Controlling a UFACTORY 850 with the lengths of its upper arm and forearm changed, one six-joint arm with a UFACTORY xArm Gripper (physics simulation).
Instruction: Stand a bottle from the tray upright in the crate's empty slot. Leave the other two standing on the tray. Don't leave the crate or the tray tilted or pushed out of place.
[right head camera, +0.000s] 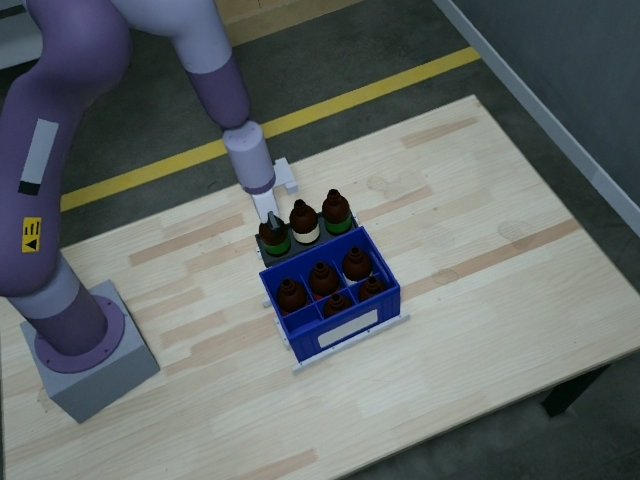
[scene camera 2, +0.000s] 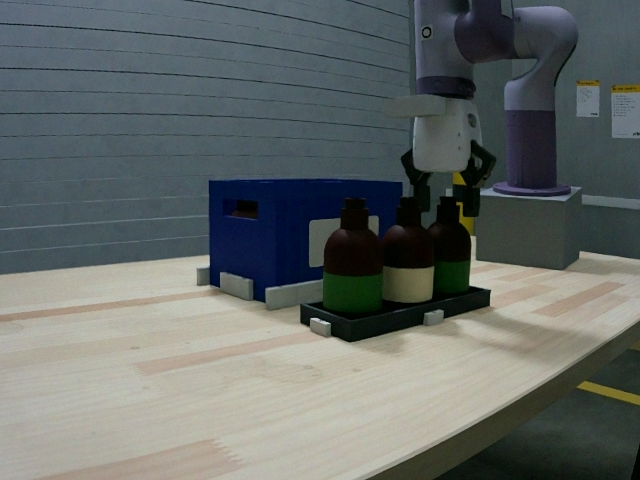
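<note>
A black tray (right head camera: 266, 259) (scene camera 2: 382, 325) holds three upright brown bottles: a green-labelled one (right head camera: 274, 241) (scene camera 2: 451, 253) at the end nearest the robot base, a cream-labelled one (right head camera: 303, 222) (scene camera 2: 408, 253) in the middle, and another green-labelled one (right head camera: 337, 211) (scene camera 2: 353, 258) at the far end. My gripper (right head camera: 272, 222) (scene camera 2: 447, 198) points down and is open, its fingers apart at the neck height of the green-labelled bottle nearest the base. The blue crate (right head camera: 305, 347) (scene camera 2: 242, 253) stands level beside the tray. Its empty slot (right head camera: 302, 319) is the front left corner one in the head view.
Several brown bottles stand in the crate's other slots, around the empty one. Low light-grey strips (right head camera: 351, 343) (scene camera 2: 292, 294) lie along the crate's base, and small grey blocks (scene camera 2: 433, 317) sit against the tray. The robot's grey base block (right head camera: 103, 377) (scene camera 2: 527, 232) stands on the table.
</note>
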